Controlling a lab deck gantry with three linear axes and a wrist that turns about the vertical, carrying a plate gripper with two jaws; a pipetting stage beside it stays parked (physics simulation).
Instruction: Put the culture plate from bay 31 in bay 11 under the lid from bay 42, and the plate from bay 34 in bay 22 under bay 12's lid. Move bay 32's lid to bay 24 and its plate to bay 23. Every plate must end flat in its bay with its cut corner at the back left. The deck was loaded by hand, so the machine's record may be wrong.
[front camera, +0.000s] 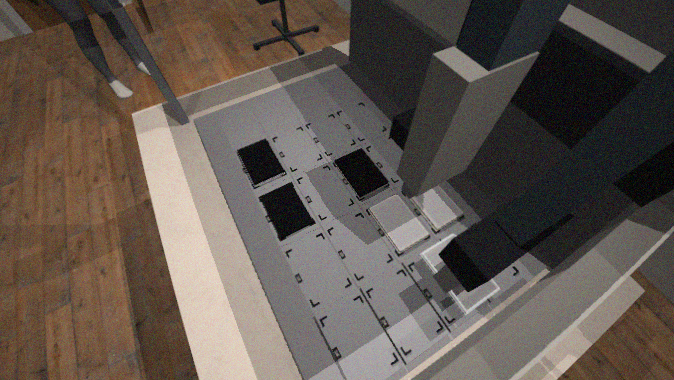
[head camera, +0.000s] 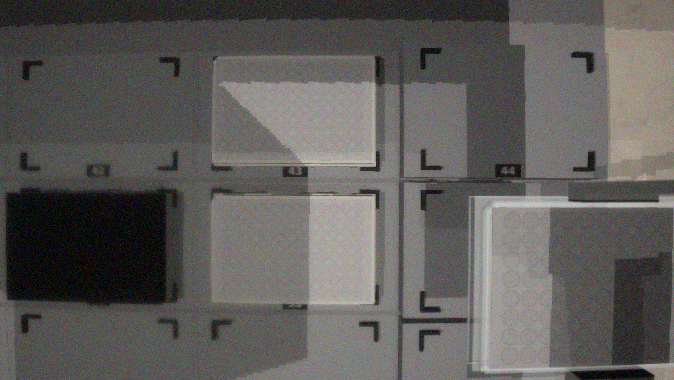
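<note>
I see a black lid (front camera: 285, 208) and a black lid (front camera: 261, 163). There is a pale plate (head camera: 266, 248), a pale plate (head camera: 267, 111) and a pale plate (head camera: 169, 210), and I also see a black lid (head camera: 69, 247). A bay 23 (head camera: 252, 339) is visible to me, and the front camera view (front camera: 366, 254) shows the bay 23 too. I see a bay 24 (front camera: 413, 323) and a bay 13 (front camera: 324, 277) as well. And there is my gripper (front camera: 459, 271); the head camera view (head camera: 602, 283) also shows my gripper.
</note>
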